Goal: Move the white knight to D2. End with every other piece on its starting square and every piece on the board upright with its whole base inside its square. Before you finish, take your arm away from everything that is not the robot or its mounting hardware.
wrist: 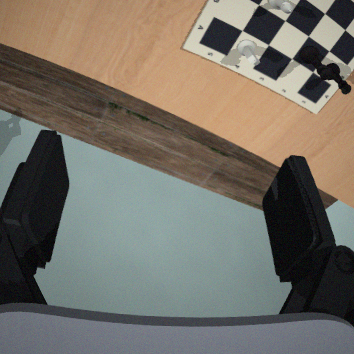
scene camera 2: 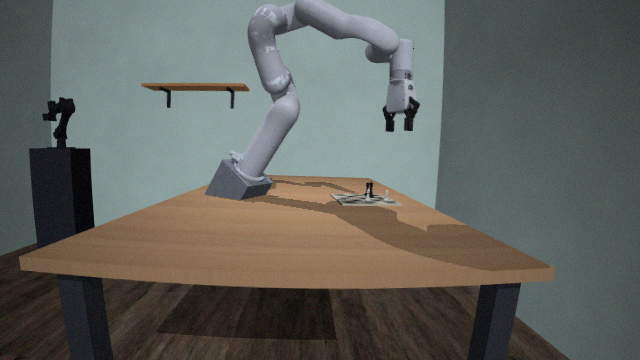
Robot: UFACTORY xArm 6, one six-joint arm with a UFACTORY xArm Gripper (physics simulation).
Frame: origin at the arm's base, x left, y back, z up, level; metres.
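Seen in the pictures: gripper, fingertip midpoint: (wrist: 172, 167) (scene camera 2: 398, 131); arm's base, link origin: (scene camera 2: 248, 171).
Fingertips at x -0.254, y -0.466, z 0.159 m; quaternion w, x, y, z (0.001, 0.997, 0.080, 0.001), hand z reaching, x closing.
Note:
Offsets run from my fingertips to a thing's top centre. "spot": to the spot under its first point. Level surfaces: height alone.
The chessboard (scene camera 2: 345, 203) (wrist: 191, 45) lies on the table, partly cut off in the wrist view. A white piece @[dx +0.099, dy -0.024, dz -0.209 m] (wrist: 247, 49) stands in the edge row marked A, near the number 4. Another white piece @[dx +0.107, dy +0.047, dz -0.205 m] (wrist: 285, 6) is cut off by the top of the wrist view. A tall black piece @[dx +0.178, dy +0.001, dz -0.185 m] (wrist: 328, 71) stands near the corner by number 1. In the scene view, two white pieces @[spot: dx +0.103, dy +0.047, dz -0.230 m] (scene camera 2: 368, 195) @[spot: dx +0.093, dy -0.021, dz -0.229 m] (scene camera 2: 386, 195) and black @[spot: dx +0.176, dy +0.005, dz -0.211 m] (scene camera 2: 370, 187) show small; which is the knight I cannot tell. My gripper (scene camera 2: 399, 129) (wrist: 172, 167) is open and empty, high above the board.
The wooden table @[dz -0.255 m] (scene camera 2: 225, 240) bears the arm's grey base block (scene camera 2: 227, 182). A wall shelf (scene camera 2: 195, 87) is behind the arm. A small black robot arm (scene camera 2: 63, 117) stands on a dark pedestal (scene camera 2: 52, 190) at the left.

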